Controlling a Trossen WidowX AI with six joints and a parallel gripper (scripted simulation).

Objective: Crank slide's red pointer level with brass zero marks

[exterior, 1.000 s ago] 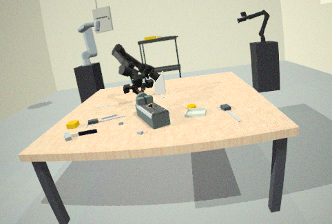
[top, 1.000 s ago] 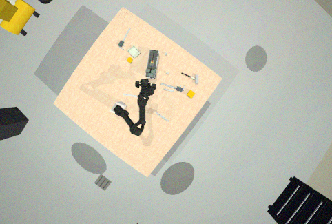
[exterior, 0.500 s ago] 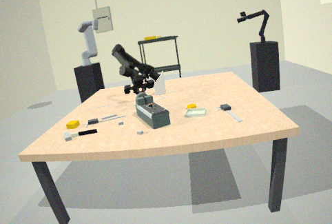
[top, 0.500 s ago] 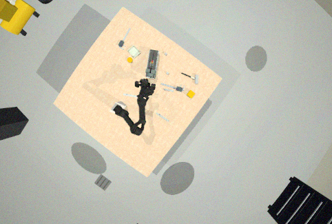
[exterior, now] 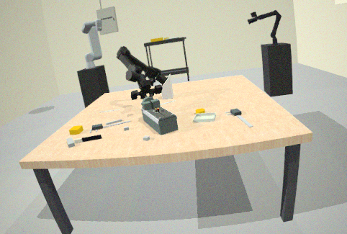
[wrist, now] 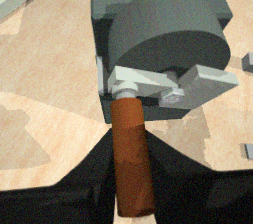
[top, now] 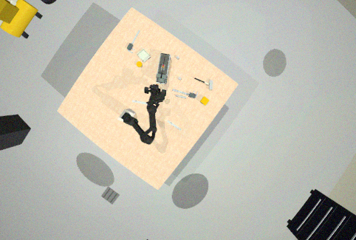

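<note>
The crank is 2 cm above my gripper tip, 1 cm to the right of it and 1 cm ahead of it. The rest, counted from my gripper tip: red pointer 17 cm ahead, 7 cm to the left, 1 cm above; brown crank handle 3 cm above, 1 cm to the right, 1 cm behind; yellow disc 27 cm to the left, 6 cm below, 4 cm ahead.
</note>
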